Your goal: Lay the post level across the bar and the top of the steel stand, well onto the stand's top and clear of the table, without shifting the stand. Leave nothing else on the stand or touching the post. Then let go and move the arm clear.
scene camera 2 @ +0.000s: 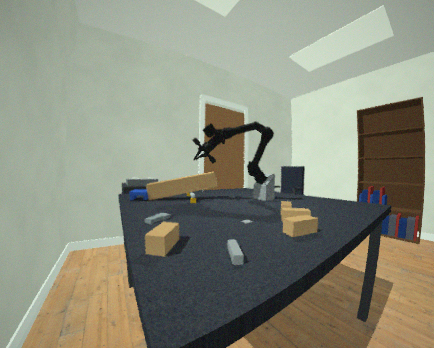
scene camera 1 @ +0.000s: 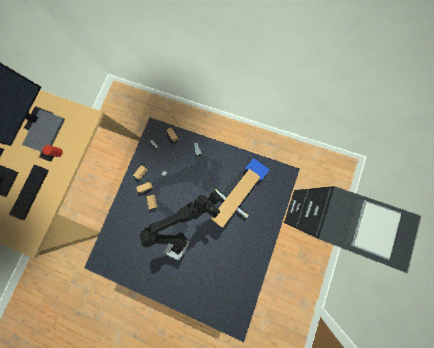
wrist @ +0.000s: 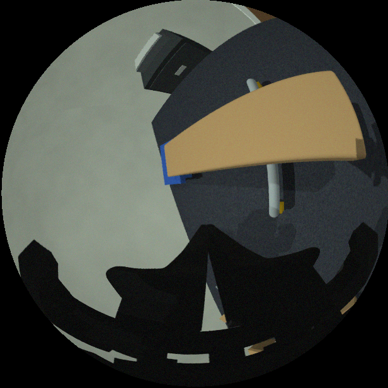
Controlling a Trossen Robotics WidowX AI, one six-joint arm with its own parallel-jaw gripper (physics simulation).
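The long wooden post (scene camera 1: 235,200) (scene camera 2: 182,185) (wrist: 270,125) lies tilted across the grey bar (scene camera 1: 242,212) (wrist: 273,187), which has yellow end supports. In scene camera 2 the post's low end is at the blue stand (scene camera 1: 258,168) (scene camera 2: 138,194) (wrist: 163,165), and its other end is raised above the table. That low end overlaps part of the stand in the views; whether it rests on the stand's top cannot be told. My gripper (scene camera 1: 215,210) (scene camera 2: 195,158) (wrist: 206,229) is shut and empty, in the air above the table and apart from the post.
Several wooden blocks (scene camera 1: 172,134) (scene camera 2: 162,239) (wrist: 349,305) lie on the dark table (scene camera 1: 200,295) (scene camera 2: 200,290). Two grey pieces (scene camera 1: 197,148) (scene camera 2: 235,252) and a small pale tile (scene camera 1: 164,173) (scene camera 2: 247,221) also lie there. A dark drawer cabinet (scene camera 1: 345,215) (wrist: 165,65) stands beyond the table edge.
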